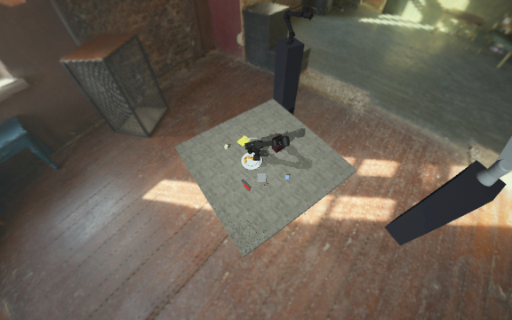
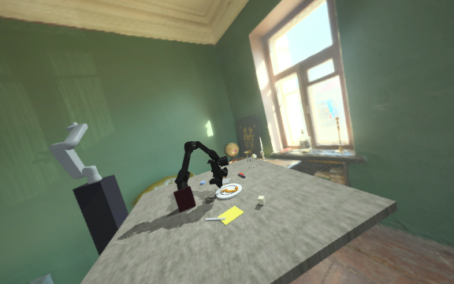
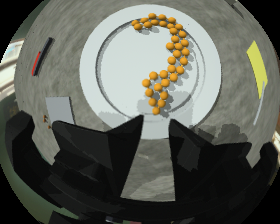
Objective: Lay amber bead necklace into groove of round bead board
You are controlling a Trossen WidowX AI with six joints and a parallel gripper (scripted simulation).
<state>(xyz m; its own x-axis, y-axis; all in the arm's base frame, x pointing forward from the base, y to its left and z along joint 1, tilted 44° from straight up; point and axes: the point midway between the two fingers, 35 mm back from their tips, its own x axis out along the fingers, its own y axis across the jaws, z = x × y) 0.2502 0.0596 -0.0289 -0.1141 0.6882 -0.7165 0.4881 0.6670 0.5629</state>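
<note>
Now: gripper tip 50 mm short of the board, 10 mm to the left of it and 40 mm above it. From my gripper tip the other things lie so: grey square 60 mm ahead, 190 mm to the left, 40 mm below; white stick 90 mm behind, 270 mm to the right, 40 mm below; yellow card 280 mm to the right, 40 mm below.
</note>
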